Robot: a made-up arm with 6 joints. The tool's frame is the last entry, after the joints. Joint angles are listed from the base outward. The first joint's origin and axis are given. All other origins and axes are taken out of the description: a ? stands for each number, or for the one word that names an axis. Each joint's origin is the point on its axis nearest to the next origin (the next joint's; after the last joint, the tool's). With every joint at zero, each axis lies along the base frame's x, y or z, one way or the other. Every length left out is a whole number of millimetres.
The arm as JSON. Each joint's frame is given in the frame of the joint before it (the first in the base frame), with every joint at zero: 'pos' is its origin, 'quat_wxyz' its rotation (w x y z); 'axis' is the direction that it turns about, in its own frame. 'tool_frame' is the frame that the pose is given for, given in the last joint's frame.
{
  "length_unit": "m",
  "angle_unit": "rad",
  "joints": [
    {
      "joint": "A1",
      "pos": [
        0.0,
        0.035,
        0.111
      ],
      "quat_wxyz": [
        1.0,
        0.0,
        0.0,
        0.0
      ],
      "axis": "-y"
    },
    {
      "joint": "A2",
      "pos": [
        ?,
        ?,
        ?
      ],
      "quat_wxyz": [
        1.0,
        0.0,
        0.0,
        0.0
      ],
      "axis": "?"
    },
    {
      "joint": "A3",
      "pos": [
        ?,
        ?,
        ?
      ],
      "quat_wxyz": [
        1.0,
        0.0,
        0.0,
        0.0
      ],
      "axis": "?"
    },
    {
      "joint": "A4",
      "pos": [
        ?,
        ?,
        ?
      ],
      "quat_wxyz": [
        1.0,
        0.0,
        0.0,
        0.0
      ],
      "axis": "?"
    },
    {
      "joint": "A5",
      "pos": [
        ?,
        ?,
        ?
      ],
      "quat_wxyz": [
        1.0,
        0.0,
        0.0,
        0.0
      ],
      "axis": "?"
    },
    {
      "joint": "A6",
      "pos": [
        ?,
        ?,
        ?
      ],
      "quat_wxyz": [
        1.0,
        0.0,
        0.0,
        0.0
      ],
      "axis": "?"
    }
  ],
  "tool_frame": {
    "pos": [
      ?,
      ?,
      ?
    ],
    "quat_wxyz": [
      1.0,
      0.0,
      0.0,
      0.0
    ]
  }
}
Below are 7 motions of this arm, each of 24 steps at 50 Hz.
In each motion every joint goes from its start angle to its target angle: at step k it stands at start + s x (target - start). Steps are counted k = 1, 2, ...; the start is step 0. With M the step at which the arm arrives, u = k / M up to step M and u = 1 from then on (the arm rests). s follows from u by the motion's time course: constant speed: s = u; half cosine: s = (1 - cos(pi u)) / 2; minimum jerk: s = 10 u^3 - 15 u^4 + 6 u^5.
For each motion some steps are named. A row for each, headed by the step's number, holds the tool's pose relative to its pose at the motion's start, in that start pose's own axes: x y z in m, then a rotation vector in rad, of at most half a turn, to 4 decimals.
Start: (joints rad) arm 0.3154 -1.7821 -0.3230 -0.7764 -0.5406 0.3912
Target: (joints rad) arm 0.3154 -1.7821 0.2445 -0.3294 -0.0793 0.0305
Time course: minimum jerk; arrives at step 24
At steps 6, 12, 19, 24:
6: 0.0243 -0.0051 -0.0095 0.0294 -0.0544 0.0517
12: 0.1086 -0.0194 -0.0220 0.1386 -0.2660 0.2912
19: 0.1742 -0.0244 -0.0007 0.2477 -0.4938 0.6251
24: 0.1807 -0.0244 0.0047 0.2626 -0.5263 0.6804

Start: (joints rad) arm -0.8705 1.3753 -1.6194 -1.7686 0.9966 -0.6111
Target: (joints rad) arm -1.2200 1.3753 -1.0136 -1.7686 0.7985 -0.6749
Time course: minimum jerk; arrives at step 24
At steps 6, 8, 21, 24:
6: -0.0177 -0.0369 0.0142 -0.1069 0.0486 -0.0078
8: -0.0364 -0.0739 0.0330 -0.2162 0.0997 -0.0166
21: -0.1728 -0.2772 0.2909 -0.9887 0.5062 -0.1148
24: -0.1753 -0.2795 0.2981 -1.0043 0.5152 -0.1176

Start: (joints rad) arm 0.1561 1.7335 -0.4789 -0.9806 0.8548 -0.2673
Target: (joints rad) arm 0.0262 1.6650 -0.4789 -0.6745 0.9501 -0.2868
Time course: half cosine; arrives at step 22
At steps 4, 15, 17, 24:
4: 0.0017 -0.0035 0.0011 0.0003 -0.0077 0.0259
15: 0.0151 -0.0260 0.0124 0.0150 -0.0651 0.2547
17: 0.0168 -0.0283 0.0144 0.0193 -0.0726 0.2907
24: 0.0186 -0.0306 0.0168 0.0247 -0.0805 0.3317

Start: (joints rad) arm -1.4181 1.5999 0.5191 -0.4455 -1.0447 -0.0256
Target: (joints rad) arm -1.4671 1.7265 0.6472 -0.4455 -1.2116 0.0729
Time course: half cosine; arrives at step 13
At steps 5, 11, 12, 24:
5: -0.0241 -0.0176 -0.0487 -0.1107 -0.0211 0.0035
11: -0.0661 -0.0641 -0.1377 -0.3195 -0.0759 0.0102
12: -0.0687 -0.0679 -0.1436 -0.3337 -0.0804 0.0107
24: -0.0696 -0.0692 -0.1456 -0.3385 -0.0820 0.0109

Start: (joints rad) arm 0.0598 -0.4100 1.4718 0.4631 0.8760 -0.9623
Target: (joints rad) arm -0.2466 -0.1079 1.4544 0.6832 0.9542 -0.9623
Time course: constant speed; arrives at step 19
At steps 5, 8, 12, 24:
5: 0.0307 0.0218 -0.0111 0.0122 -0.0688 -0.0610
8: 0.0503 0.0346 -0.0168 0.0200 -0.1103 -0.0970
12: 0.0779 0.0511 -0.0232 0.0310 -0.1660 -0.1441
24: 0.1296 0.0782 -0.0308 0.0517 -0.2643 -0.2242

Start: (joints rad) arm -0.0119 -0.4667 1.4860 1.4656 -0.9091 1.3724
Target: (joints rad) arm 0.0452 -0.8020 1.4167 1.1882 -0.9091 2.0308
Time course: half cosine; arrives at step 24
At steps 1, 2, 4, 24:
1: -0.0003 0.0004 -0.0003 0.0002 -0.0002 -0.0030
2: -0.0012 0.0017 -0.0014 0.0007 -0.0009 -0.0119
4: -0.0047 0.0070 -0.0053 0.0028 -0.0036 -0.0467
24: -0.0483 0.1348 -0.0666 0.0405 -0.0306 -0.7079

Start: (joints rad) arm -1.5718 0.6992 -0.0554 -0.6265 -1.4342 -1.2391
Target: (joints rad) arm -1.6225 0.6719 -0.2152 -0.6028 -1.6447 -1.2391
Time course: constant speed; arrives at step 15
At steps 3, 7, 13, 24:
3: -0.0027 0.0051 -0.0011 0.0095 0.0279 0.0013
7: -0.0068 0.0122 -0.0026 0.0224 0.0655 0.0046
13: -0.0141 0.0237 -0.0054 0.0420 0.1231 0.0125
24: -0.0168 0.0277 -0.0063 0.0486 0.1425 0.0160

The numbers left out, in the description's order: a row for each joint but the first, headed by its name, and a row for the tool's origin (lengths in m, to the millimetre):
A2: xyz -0.054 0.0 -0.252, axis -x
A3: xyz 0.0 0.014 -0.148, axis +z
A4: xyz 0.022 0.065 0.0, axis -y
A5: xyz 0.051 0.0 -0.371, axis +x
A6: xyz 0.0 0.326 -0.11, axis -z
tool: xyz -0.067 -0.102 0.0

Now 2 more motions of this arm.
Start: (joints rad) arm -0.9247 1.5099 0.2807 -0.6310 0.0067 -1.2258
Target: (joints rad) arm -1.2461 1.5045 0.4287 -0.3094 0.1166 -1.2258
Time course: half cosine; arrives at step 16
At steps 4, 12, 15, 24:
4: -0.0084 0.0034 -0.0093 -0.0485 0.0057 0.0579
12: -0.0374 0.0356 -0.0408 -0.2523 0.0037 0.3709
15: -0.0417 0.0457 -0.0452 -0.2851 -0.0020 0.4372
24: -0.0420 0.0465 -0.0455 -0.2873 -0.0024 0.4420

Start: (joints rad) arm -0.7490 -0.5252 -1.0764 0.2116 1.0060 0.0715
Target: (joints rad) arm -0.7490 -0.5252 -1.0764 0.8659 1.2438 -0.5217
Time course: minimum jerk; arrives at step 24
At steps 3, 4, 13, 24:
3: 0.0034 -0.0002 0.0008 0.0042 -0.0053 0.0184
4: 0.0076 -0.0004 0.0017 0.0092 -0.0118 0.0407
13: 0.1181 0.0201 0.0410 0.1188 -0.1955 0.6740
24: 0.1830 0.0682 0.0890 0.1676 -0.3417 1.1779

